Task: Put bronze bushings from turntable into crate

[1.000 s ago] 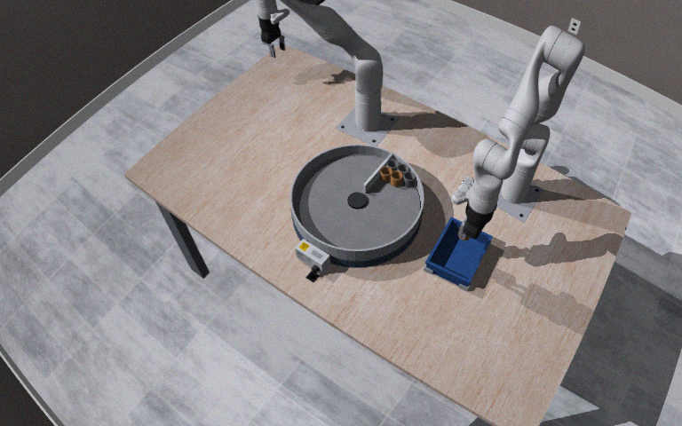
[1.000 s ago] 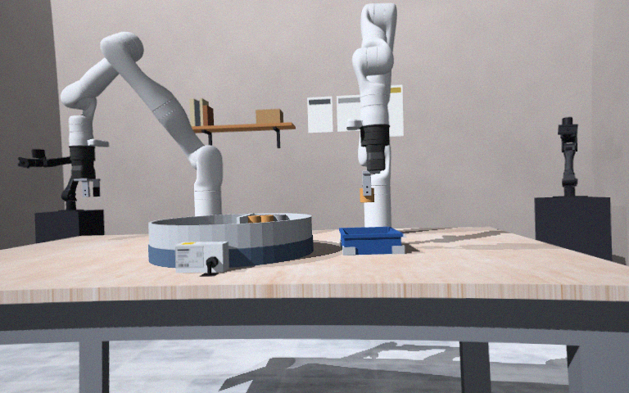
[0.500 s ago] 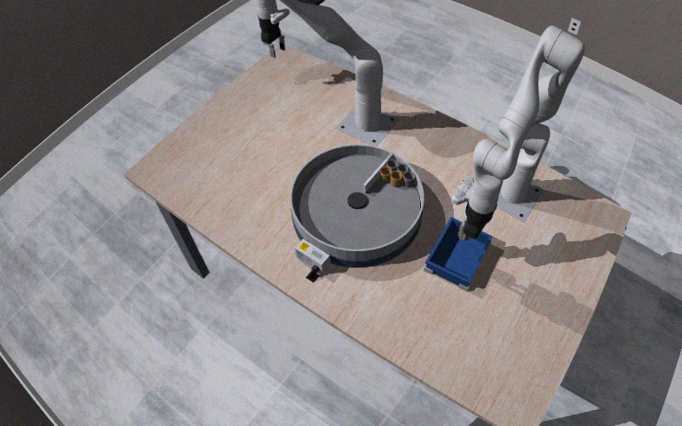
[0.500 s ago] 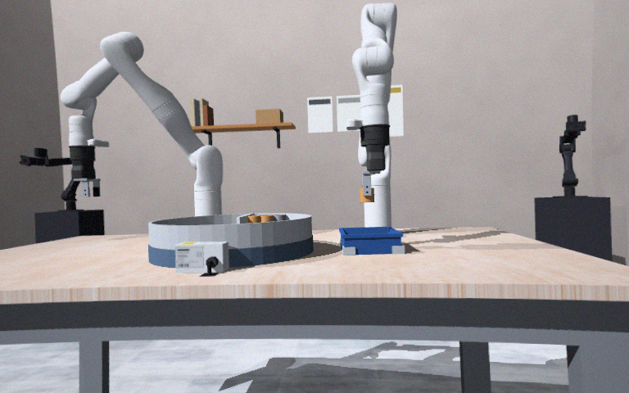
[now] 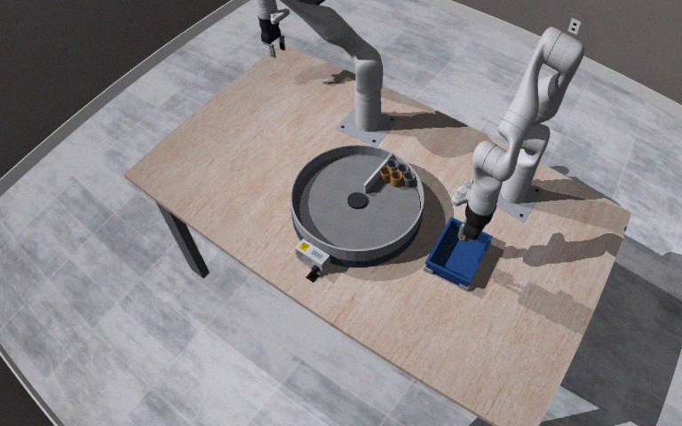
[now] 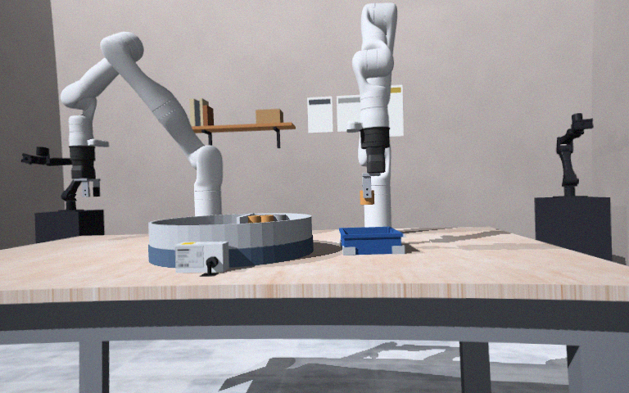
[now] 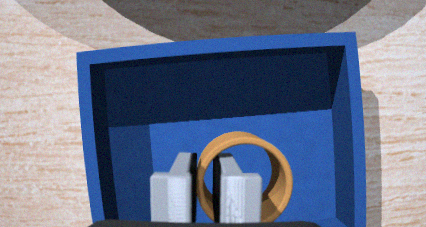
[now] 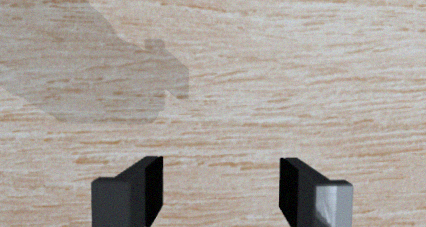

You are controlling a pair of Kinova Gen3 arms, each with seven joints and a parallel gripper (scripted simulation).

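Note:
Right now my left hand is 2 cm past the blue crate and 13 cm above it. From my left hand the other things lie so: turntable: 1 cm ahead, 36 cm to the right, 10 cm below.

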